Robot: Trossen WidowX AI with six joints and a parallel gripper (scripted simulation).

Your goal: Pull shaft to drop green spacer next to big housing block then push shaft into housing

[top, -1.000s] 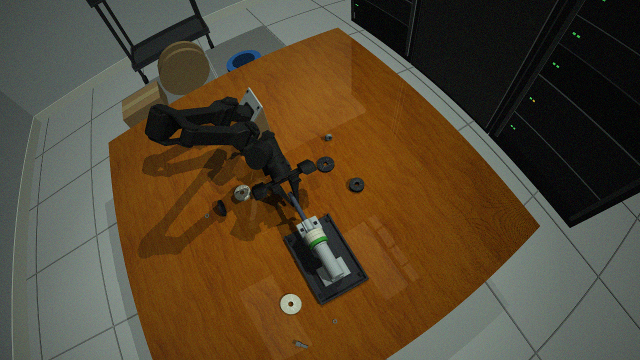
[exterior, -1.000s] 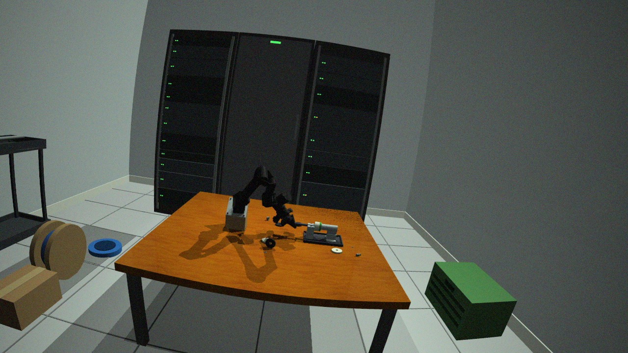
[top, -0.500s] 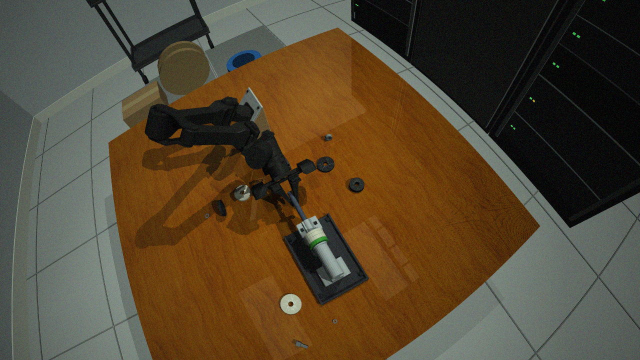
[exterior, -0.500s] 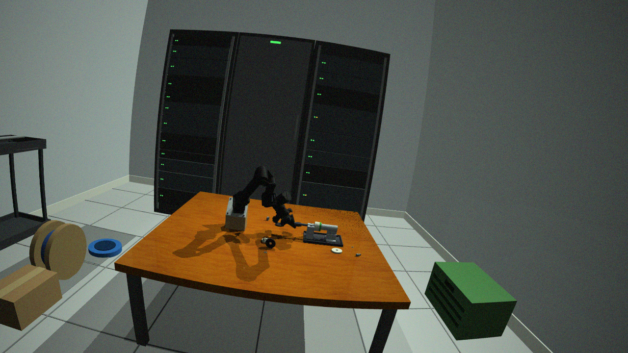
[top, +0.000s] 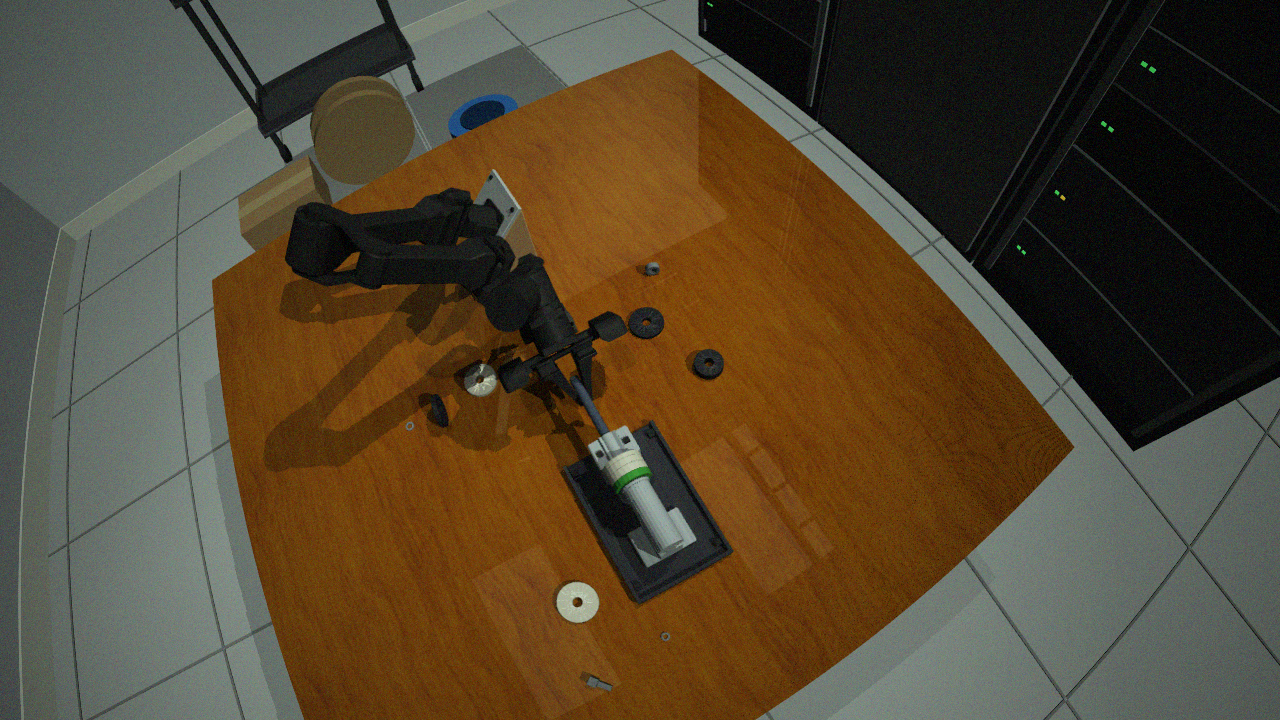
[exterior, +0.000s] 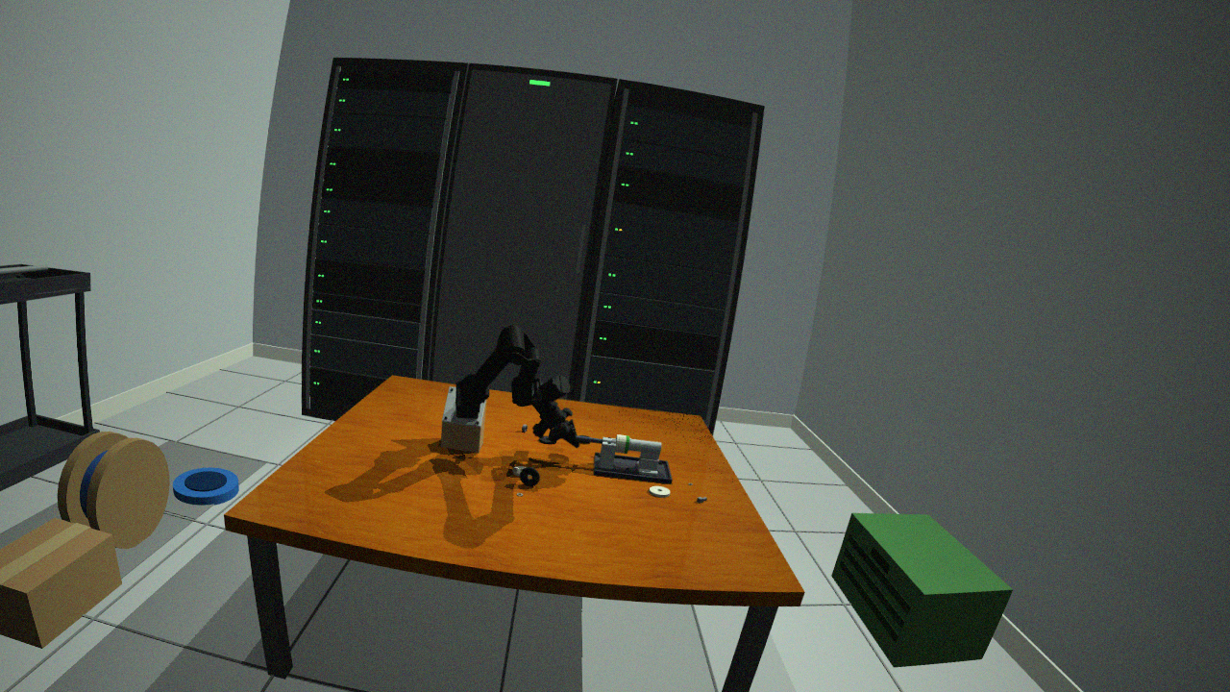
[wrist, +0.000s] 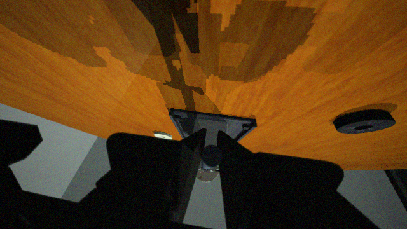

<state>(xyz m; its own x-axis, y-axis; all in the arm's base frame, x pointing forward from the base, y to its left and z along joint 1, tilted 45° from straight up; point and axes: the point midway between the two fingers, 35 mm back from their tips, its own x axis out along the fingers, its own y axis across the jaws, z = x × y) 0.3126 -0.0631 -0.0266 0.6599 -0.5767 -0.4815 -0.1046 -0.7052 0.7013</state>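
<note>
Right now my gripper tip is 60 mm short of the dark shaft, 30 mm below it and 10 mm to the left of it. From my gripper tip the other things lie so: green spacer (140 mm ahead, 20 mm above, 10 mm to the right); cream spacer (120 mm ahead, 20 mm above, 10 mm to the right); nut (230 mm to the left, 160 mm behind, 40 mm below).
</note>
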